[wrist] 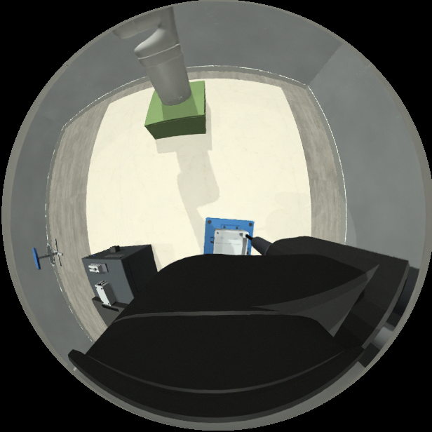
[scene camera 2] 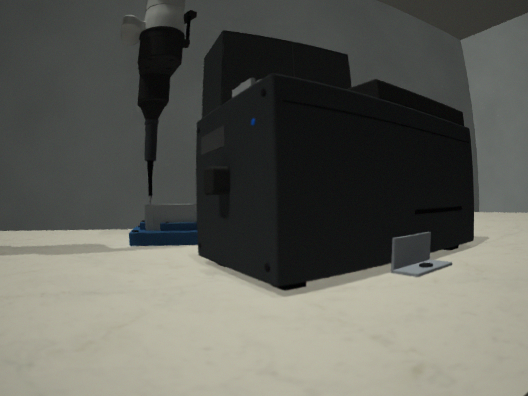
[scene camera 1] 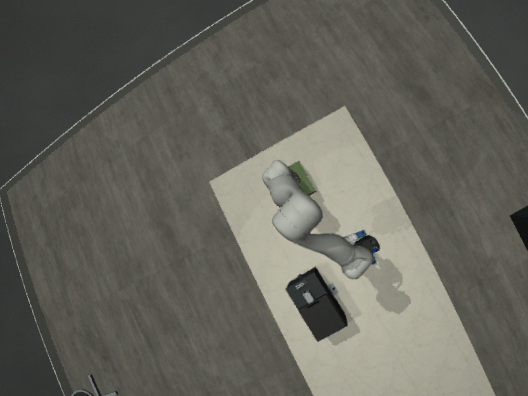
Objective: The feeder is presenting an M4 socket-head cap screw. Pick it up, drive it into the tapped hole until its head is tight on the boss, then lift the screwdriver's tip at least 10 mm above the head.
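My screwdriver [scene camera 2: 150, 194] [wrist: 247, 236] points straight down, its tip just above the near-left corner of the white housing in scene camera 2. A small pale screw [scene camera 2: 150, 199] shows at the tip, at the housing's top edge; whether it touches a hole cannot be told. The white housing [scene camera 2: 172, 216] [wrist: 229, 243] lies in a blue fixture [scene camera 2: 162, 239] [wrist: 208, 237]. The tapped hole and boss are too small to make out. The black screw feeder [scene camera 1: 327, 316] [scene camera 2: 350, 170] [wrist: 117, 272] stands beside the fixture, apart from the screwdriver. In scene camera 1 the arm hides the tip.
A green block [scene camera 1: 307, 181] [wrist: 176, 124] is at the arm's base. A small grey angle bracket [scene camera 2: 411, 252] stands by the feeder's side. The pale table top [scene camera 1: 400, 325] [scene camera 2: 250, 340] [wrist: 260, 150] carries the feeder and fixture. A black object [scene camera 1: 521, 226] is at scene camera 1's right edge.
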